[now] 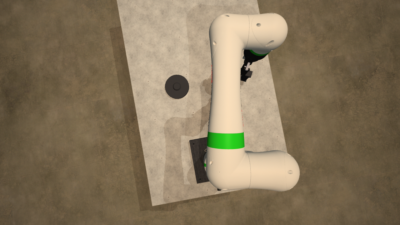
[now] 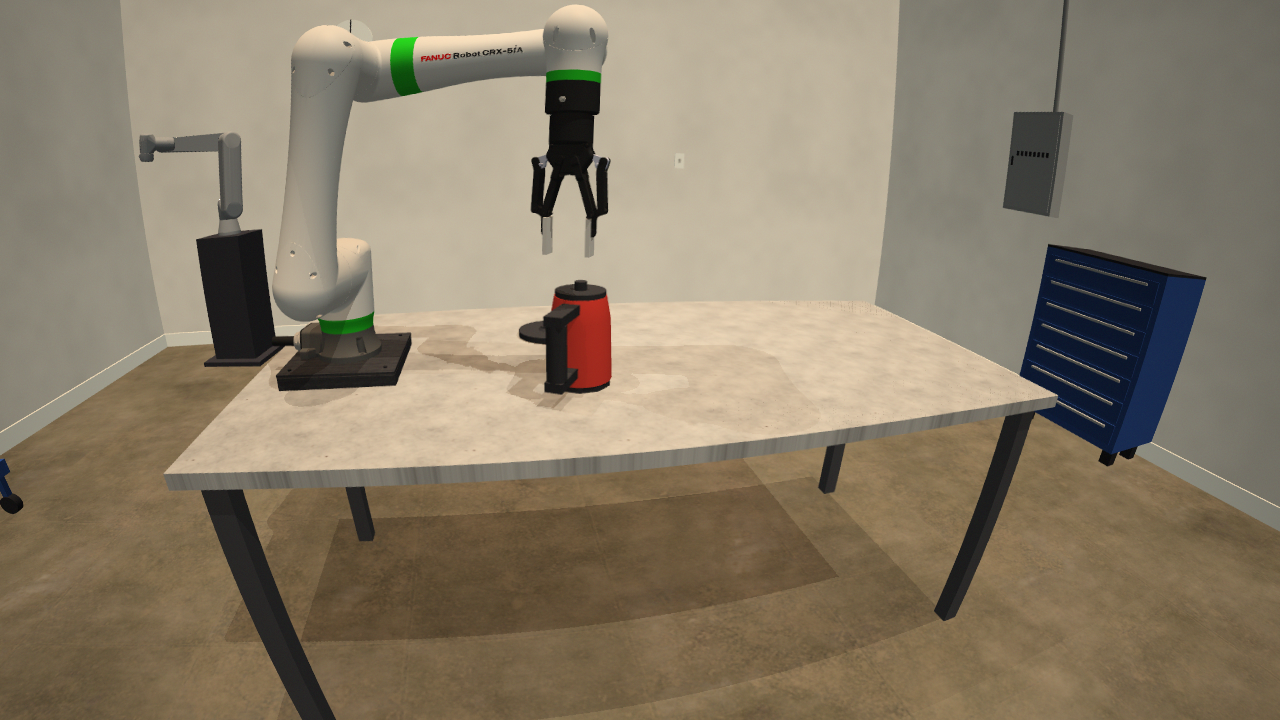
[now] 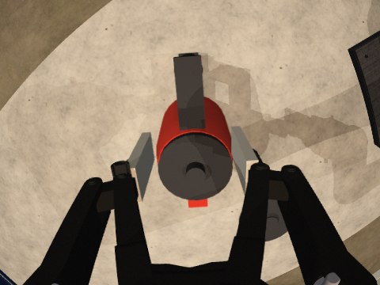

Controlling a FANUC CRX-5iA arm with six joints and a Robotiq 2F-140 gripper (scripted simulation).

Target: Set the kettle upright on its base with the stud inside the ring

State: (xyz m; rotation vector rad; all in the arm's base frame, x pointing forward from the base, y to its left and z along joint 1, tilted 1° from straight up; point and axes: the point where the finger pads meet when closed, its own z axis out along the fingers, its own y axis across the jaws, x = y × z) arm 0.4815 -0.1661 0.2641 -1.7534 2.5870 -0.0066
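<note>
Right now my hand is 190 mm above the red kettle, 30 mm to the right of it and 10 mm short of it. From my hand the other things lie so: round black base: 360 mm to the left, 280 mm below, 40 mm behind.
</note>
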